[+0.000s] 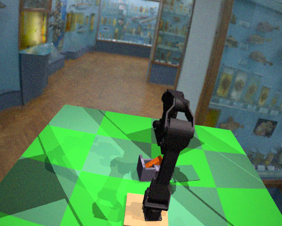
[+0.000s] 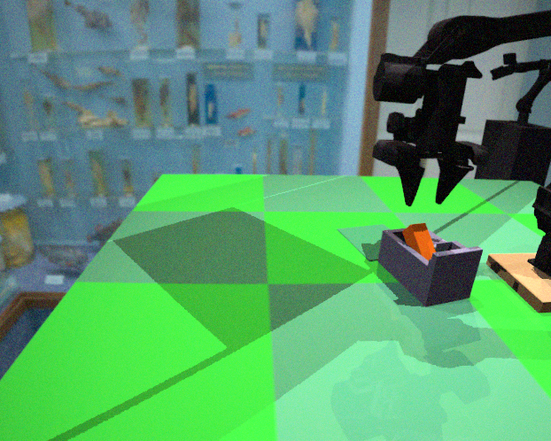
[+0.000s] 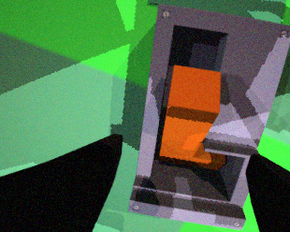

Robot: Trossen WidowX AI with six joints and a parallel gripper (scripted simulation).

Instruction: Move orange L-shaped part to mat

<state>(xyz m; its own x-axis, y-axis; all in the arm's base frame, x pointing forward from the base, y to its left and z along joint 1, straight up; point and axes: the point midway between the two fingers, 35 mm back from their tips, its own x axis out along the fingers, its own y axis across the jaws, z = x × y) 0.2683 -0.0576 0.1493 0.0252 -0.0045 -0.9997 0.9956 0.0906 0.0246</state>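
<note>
The orange L-shaped part is 2 cm behind my gripper tip, 3 cm to the left of it and 10 cm below it. The rest, counted from my gripper tip: green mat: 1 cm behind, 15 cm to the right, 15 cm below.
</note>
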